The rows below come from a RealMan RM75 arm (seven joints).
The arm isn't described. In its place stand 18 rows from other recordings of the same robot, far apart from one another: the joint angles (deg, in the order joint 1, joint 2, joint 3, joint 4, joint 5, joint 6, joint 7), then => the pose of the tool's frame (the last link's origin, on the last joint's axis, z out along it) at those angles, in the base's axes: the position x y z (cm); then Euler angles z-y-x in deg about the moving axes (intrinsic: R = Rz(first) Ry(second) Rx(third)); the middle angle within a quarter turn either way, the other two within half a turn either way.
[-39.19 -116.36 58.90 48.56 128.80 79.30 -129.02] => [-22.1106 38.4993 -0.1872 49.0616 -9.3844 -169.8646]
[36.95 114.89 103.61 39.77 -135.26 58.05 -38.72] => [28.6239 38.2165 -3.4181 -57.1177 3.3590 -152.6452]
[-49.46 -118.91 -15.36 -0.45 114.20 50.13 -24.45] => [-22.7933 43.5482 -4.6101 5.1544 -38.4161 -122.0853]
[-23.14 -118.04 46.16 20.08 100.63 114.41 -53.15] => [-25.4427 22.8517 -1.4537 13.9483 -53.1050 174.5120]
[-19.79 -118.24 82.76 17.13 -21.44 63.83 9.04] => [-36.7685 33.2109 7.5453 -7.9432 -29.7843 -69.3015]
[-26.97 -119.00 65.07 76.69 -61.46 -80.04 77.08] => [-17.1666 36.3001 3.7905 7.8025 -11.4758 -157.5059]
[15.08 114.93 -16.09 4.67 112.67 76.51 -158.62] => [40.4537 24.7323 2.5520 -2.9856 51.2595 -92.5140]
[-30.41 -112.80 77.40 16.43 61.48 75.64 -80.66] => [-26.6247 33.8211 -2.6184 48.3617 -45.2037 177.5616]
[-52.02 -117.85 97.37 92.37 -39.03 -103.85 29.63] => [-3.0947 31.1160 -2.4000 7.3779 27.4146 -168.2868]
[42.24 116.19 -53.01 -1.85 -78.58 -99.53 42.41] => [18.8829 32.1394 -3.5556 3.4388 57.4421 -162.9688]
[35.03 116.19 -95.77 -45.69 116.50 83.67 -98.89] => [10.6524 30.9536 -5.4913 -12.5917 41.5040 164.9187]
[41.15 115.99 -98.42 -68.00 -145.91 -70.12 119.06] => [15.3327 37.9479 -5.3325 1.9225 -27.9273 -162.8013]
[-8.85 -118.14 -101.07 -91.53 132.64 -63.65 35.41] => [-22.9611 32.8475 4.6612 41.3313 -19.6874 -145.2036]
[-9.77 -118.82 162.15 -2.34 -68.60 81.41 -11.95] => [-39.9079 20.9967 0.4757 2.6633 -37.5013 -99.2371]
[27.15 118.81 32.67 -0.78 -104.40 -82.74 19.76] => [33.7071 32.3414 4.8471 25.9391 49.1464 -71.1575]
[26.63 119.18 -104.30 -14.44 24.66 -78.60 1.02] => [27.3860 35.2721 2.8906 30.2249 35.7250 -78.3208]
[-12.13 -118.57 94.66 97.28 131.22 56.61 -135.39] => [-14.1741 32.5683 -0.2332 17.0401 -13.1205 -147.4925]
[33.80 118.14 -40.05 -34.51 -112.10 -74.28 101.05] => [26.6833 37.2902 0.2404 -48.1890 35.5567 -172.1587]
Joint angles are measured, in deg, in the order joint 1, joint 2, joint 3, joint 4, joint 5, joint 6, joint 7. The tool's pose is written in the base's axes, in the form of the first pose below.
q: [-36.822, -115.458, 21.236, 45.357, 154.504, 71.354, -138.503]
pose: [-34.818 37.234 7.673 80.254 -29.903 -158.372]
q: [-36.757, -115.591, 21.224, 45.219, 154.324, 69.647, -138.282]
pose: [-35.029 37.439 7.753 79.722 -31.001 -157.235]
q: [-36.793, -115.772, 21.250, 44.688, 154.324, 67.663, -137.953]
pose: [-35.255 37.648 7.644 79.150 -31.832 -156.023]
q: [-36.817, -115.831, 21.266, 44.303, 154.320, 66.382, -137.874]
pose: [-35.416 37.782 7.608 78.913 -32.419 -155.282]
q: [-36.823, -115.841, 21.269, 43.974, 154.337, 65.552, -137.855]
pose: [-35.543 37.850 7.573 78.849 -32.770 -154.846]
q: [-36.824, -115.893, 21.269, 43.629, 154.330, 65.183, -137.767]
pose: [-35.602 37.840 7.420 78.930 -32.774 -154.849]
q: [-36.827, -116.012, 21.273, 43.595, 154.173, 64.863, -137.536]
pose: [-35.587 37.884 7.352 78.676 -32.931 -154.708]
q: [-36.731, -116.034, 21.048, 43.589, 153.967, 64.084, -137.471]
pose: [-35.738 37.943 7.493 78.611 -33.743 -154.268]
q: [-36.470, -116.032, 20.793, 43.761, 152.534, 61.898, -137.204]
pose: [-35.958 38.279 8.023 77.983 -36.431 -153.149]
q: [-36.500, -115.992, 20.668, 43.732, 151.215, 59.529, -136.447]
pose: [-36.039 38.763 8.521 76.441 -38.709 -151.431]
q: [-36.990, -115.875, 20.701, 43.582, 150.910, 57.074, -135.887]
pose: [-35.992 39.403 9.005 74.280 -40.144 -148.837]
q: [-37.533, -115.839, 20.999, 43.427, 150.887, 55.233, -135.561]
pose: [-35.809 39.969 9.260 72.374 -40.792 -146.732]
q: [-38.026, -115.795, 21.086, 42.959, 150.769, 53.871, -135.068]
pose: [-35.648 40.391 9.312 71.040 -41.141 -145.459]
